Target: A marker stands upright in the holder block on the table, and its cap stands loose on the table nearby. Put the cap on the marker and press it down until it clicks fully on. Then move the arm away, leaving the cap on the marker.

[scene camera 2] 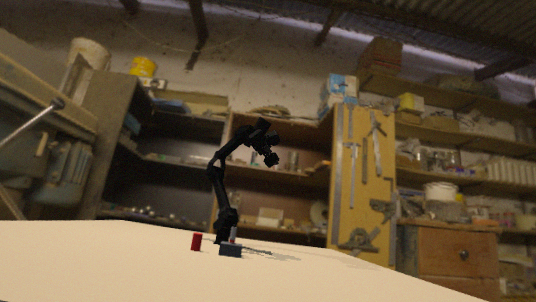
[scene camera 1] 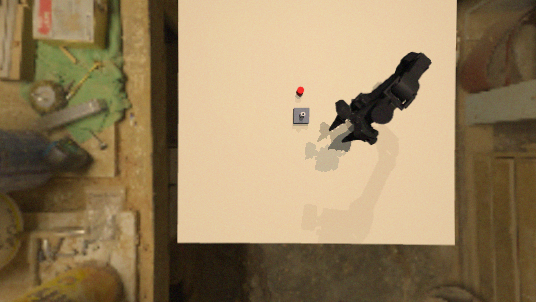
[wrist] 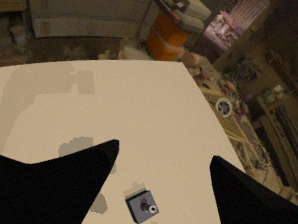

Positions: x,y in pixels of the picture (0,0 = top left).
Scene:
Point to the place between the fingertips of my gripper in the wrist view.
165,154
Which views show my gripper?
Scene camera 2, scene camera 1 and the wrist view: all of them.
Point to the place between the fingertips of my gripper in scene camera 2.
At 274,158

